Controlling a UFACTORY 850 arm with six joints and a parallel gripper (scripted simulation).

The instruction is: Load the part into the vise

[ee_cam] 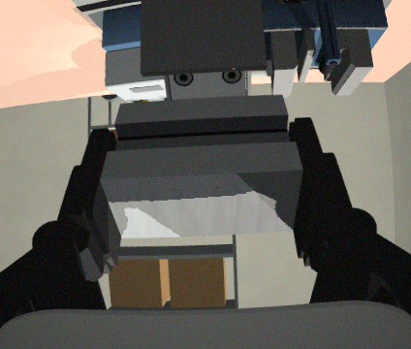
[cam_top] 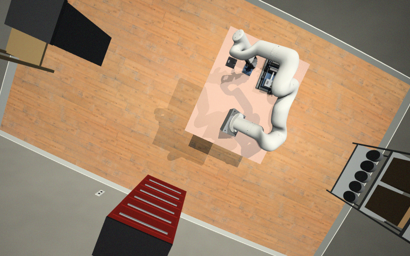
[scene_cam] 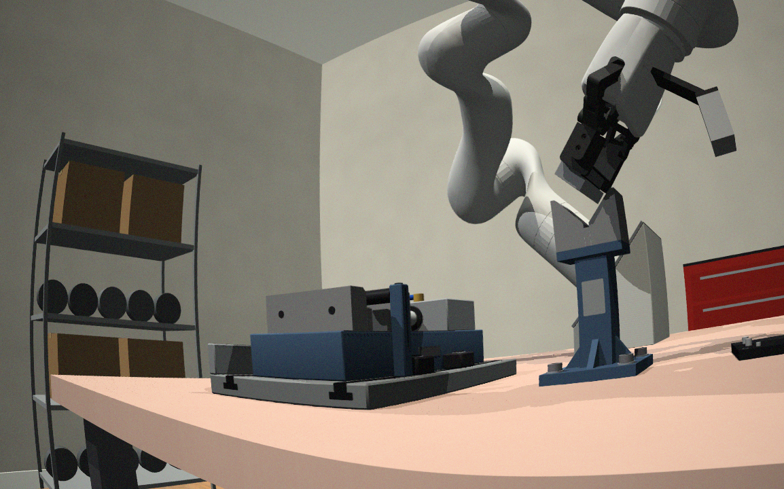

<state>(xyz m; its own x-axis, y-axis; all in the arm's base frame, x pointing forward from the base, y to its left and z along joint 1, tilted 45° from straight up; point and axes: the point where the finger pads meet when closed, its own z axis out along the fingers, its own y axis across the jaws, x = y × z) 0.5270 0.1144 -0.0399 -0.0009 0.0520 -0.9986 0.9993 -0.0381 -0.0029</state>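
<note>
My gripper is now 1 cm above the part. From my hand the other things lie so: cylinder rod 1 cm ahead, 24 cm to the right, 12 cm below; then black infeed plate 17 cm to the left, 19 cm below; then work stop rod 10 cm ahead, 18 cm to the right, 10 cm below.
</note>
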